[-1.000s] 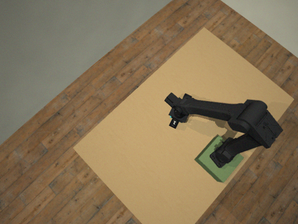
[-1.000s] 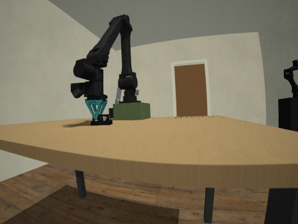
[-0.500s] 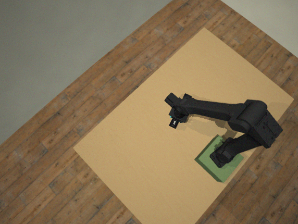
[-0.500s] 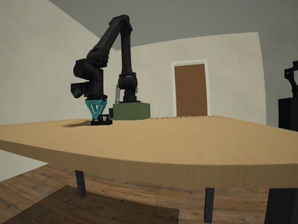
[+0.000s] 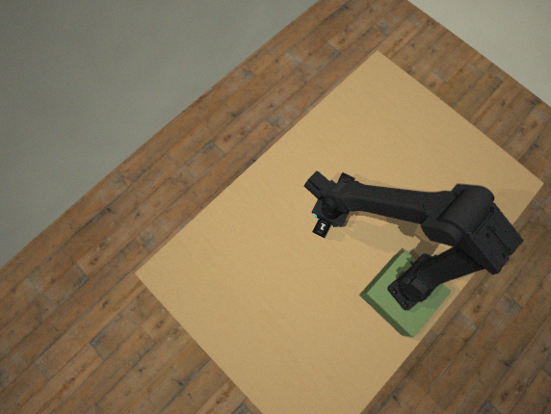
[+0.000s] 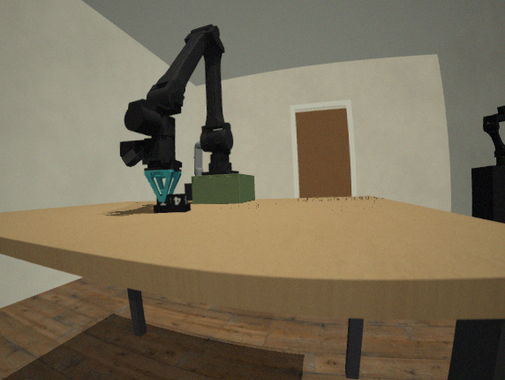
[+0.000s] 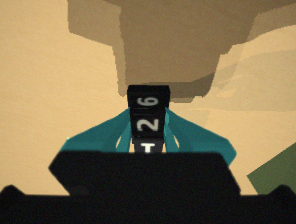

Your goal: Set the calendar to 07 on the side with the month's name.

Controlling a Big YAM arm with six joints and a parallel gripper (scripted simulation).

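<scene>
Right now the digit cube is 10 mm below my hand. From my hand the other things lie so: black calendar tray: 10 mm behind, 20 mm to the left, 20 mm below.
</scene>
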